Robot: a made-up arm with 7 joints. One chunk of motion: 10 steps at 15 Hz.
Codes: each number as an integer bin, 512 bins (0 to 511) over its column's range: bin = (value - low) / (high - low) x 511, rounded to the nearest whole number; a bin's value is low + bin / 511 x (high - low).
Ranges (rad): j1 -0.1..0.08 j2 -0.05..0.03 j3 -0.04..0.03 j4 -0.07..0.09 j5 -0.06..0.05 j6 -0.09..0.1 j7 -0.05..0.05
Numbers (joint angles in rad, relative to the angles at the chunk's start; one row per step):
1: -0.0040 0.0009 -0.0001 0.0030 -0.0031 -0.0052 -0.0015
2: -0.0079 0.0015 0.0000 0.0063 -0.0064 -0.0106 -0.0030
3: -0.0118 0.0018 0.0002 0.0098 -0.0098 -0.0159 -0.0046
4: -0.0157 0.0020 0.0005 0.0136 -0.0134 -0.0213 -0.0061
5: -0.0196 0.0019 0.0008 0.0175 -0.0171 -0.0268 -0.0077
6: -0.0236 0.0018 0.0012 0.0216 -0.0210 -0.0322 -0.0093
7: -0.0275 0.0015 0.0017 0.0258 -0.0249 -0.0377 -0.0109
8: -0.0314 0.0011 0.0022 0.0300 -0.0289 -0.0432 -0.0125
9: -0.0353 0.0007 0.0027 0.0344 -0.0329 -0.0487 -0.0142
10: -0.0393 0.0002 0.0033 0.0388 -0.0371 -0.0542 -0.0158
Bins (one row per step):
1: 273 325 291 233 264 228 248
2: 261 329 292 244 249 214 240
3: 250 331 293 255 233 199 232
4: 239 332 296 267 216 185 224
5: 228 332 298 279 199 170 216
6: 217 331 301 293 181 155 208
7: 206 329 304 306 163 141 200
8: 195 326 308 319 144 126 192
9: 184 324 312 333 126 111 183
10: 172 321 316 347 106 96 175

